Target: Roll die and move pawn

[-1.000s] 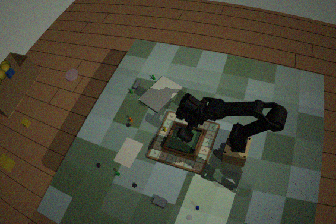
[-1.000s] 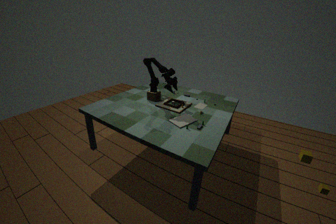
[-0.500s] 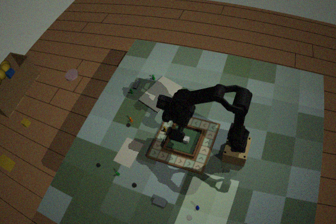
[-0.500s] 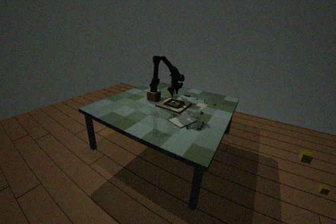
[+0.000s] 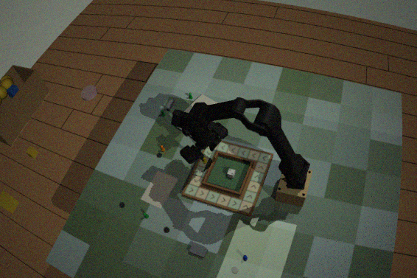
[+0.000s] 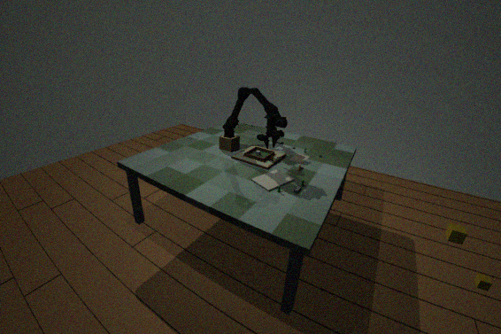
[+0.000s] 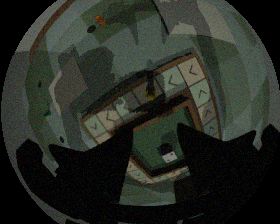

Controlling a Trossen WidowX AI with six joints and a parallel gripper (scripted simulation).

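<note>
The yellow pawn is 70 mm below my gripper tip, 20 mm ahead of it and 10 mm to the right of it. The rest, counted from my gripper tip: orange pawn: 220 mm ahead, 80 mm below, 50 mm to the right; die: 100 mm behind, 70 mm below, 30 mm to the left; dark green dice tray: 90 mm below, 90 mm behind, 30 mm to the left.
</note>
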